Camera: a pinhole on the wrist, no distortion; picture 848 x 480 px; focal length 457.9 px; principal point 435.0 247.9 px. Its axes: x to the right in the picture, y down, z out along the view. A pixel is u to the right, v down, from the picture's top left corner.
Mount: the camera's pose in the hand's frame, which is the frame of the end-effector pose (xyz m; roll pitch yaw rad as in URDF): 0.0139 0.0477 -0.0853 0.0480 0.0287 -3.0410
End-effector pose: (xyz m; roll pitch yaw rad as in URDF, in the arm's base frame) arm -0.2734 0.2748 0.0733 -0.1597 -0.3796 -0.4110
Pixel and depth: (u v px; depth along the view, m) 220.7 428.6 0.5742
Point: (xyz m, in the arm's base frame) -0.2249 0.2071 0.6617
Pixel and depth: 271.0 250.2 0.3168
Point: -0.2059 0.3633 0.3207
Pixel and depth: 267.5 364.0 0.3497
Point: -0.2349 0.2924 0.3755
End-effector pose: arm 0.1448 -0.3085 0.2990 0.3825 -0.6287 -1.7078
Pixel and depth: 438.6 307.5 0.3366
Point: 0.0877 -0.1608 0.4970
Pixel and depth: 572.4 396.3 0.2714
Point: 0.0630 -0.1468 0.3893
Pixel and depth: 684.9 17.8 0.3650
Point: 0.3052 0.0404 0.4397
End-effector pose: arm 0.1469 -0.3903 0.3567 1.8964 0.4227 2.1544
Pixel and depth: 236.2 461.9 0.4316
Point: 0.3487 -0.1422 0.0680
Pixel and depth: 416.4 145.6 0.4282
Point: 0.4436 -0.1631 0.3965
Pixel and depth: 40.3 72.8 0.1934
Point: 0.1653 -0.1456 0.3835
